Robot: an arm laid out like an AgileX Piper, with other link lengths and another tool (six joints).
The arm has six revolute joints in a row. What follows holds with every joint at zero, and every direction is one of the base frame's.
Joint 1 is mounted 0.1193 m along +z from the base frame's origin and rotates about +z.
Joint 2 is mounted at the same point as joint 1 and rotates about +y.
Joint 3 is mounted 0.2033 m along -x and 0.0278 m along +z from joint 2 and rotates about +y.
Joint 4 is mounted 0.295 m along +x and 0.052 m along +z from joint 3 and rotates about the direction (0.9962, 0, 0.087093).
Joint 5 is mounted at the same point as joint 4 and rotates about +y.
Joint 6 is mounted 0.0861 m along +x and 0.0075 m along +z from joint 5 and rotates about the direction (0.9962, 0, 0.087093).
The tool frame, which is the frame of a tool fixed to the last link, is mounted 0.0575 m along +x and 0.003 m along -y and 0.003 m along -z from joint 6; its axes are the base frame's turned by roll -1.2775, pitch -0.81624 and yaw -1.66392 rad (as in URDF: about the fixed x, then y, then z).
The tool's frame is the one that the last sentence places.
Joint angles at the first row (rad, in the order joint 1, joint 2, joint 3, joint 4, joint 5, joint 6):
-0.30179, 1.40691, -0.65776, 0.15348, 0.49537, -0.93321
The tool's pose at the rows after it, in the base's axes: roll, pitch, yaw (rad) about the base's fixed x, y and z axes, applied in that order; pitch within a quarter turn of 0, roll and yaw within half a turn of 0; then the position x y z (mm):
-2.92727 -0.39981 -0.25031 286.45 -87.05 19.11
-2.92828 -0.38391 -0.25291 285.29 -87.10 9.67
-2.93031 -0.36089 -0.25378 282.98 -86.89 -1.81
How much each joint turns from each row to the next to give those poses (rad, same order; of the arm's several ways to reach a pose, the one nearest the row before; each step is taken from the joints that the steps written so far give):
0.00002, 0.03519, 0.00000, -0.00507, -0.01422, 0.00344
-0.00003, 0.03486, -0.00003, -0.00039, -0.01930, 0.00116
0.00000, 0.04169, 0.00001, -0.00199, -0.01906, 0.00099

